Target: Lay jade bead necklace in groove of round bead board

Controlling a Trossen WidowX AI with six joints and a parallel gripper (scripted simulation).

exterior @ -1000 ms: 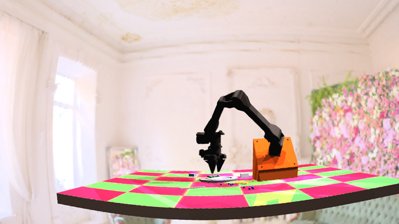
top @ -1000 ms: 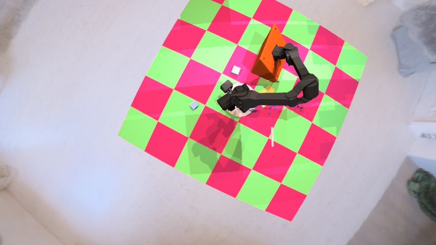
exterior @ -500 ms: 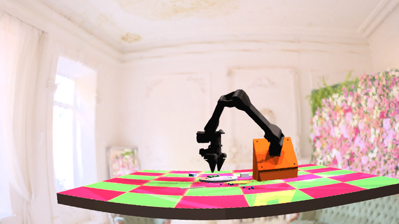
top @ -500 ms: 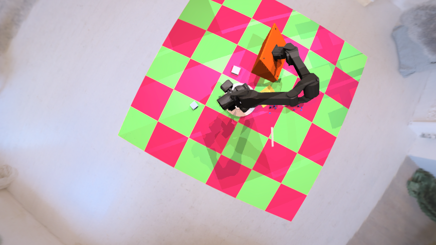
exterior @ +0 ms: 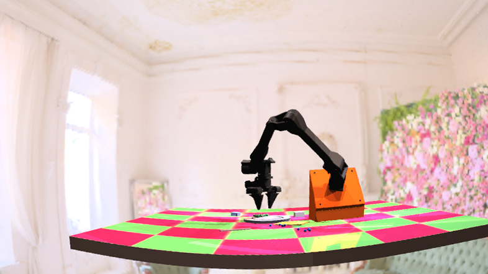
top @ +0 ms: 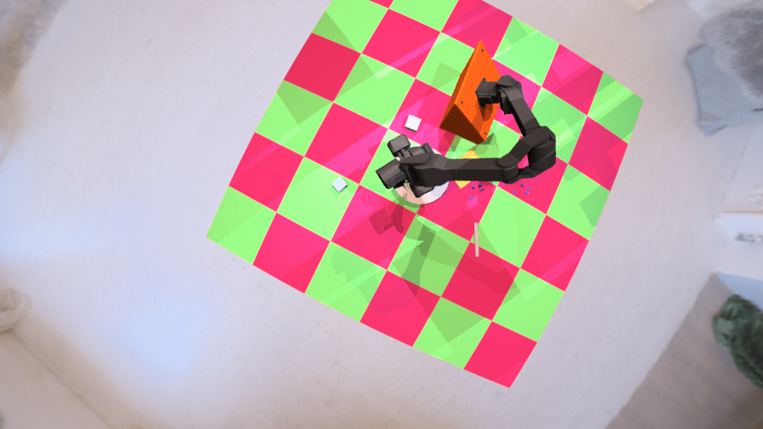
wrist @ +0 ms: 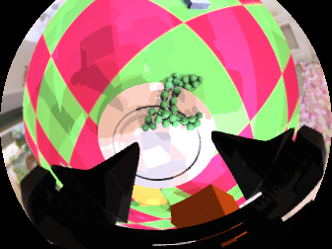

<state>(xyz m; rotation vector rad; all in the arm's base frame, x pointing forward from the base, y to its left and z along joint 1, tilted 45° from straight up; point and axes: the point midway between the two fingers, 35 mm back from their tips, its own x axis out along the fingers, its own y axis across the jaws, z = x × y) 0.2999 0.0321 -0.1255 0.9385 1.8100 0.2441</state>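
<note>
Right now the round bead board is 20 mm behind my gripper tip, 40 mm to the left of it and 40 mm below it. Also, from my gripper tip: pale blue cube 160 mm ahead, 170 mm to the right, 40 mm below; then white cube 150 mm behind, 70 mm to the right, 40 mm below; then yellow patch 120 mm behind, 170 mm to the left, 50 mm below.
</note>
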